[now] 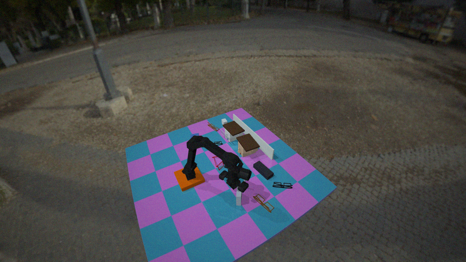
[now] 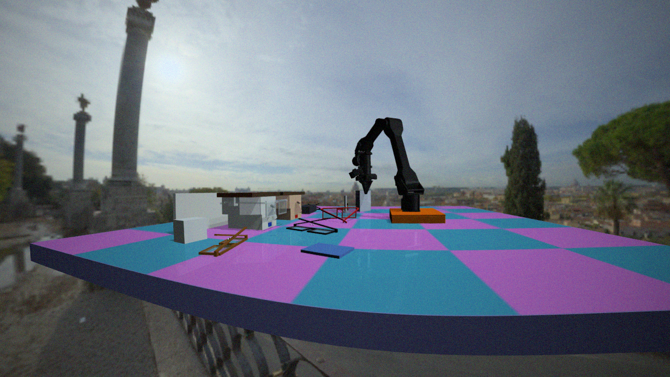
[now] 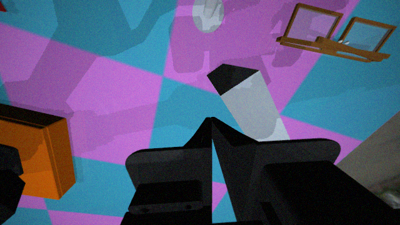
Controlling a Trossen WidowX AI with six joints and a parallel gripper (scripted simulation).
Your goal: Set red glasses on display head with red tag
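Now: gripper tip 10 cm short of the post, 7 cm above it and 4 cm to the right of it. From my gripper tip the other things lie so: skin-coloured head (34 cm to the left, 26 cm ahead, 4 cm below); then black box (29 cm ahead, 10 cm to the left, 7 cm below); then white wall (46 cm to the left, 39 cm ahead, 4 cm below).
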